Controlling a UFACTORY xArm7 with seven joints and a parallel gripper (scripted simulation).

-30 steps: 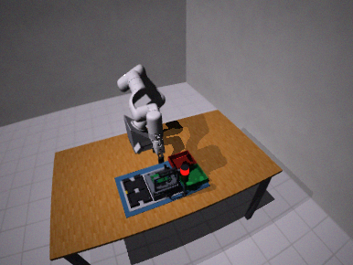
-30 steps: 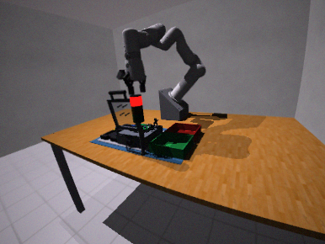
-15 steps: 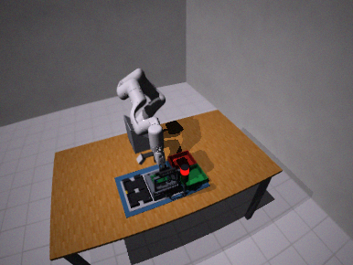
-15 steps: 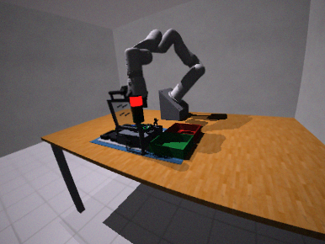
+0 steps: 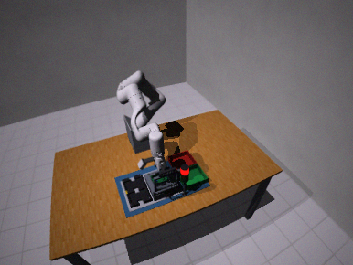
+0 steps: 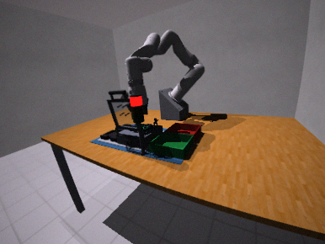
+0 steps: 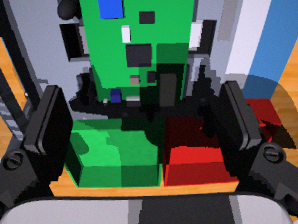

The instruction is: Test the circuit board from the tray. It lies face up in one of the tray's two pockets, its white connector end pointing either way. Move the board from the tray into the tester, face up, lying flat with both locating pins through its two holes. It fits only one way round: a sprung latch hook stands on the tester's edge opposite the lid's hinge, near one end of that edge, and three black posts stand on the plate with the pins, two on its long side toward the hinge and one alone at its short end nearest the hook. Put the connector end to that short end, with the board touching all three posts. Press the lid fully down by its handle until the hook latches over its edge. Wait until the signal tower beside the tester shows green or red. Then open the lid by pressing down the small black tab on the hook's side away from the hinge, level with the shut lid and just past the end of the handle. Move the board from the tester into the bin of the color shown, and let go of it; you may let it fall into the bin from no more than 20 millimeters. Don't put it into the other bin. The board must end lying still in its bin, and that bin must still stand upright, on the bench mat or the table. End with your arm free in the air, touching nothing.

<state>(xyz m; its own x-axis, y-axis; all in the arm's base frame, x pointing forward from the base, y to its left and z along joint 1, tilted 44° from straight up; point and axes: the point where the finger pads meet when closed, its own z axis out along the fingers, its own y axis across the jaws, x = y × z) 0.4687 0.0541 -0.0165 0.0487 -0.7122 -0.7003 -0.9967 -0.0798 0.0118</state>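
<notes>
The green circuit board is 60 mm below my hand. The rest, counted from my hand: grey tester plate: 60 mm below, 10 mm to the left, 10 mm ahead; then tester lid: 120 mm ahead, 50 mm above, 10 mm to the left; then green bin: 200 mm to the left, 120 mm below, 40 mm ahead.
</notes>
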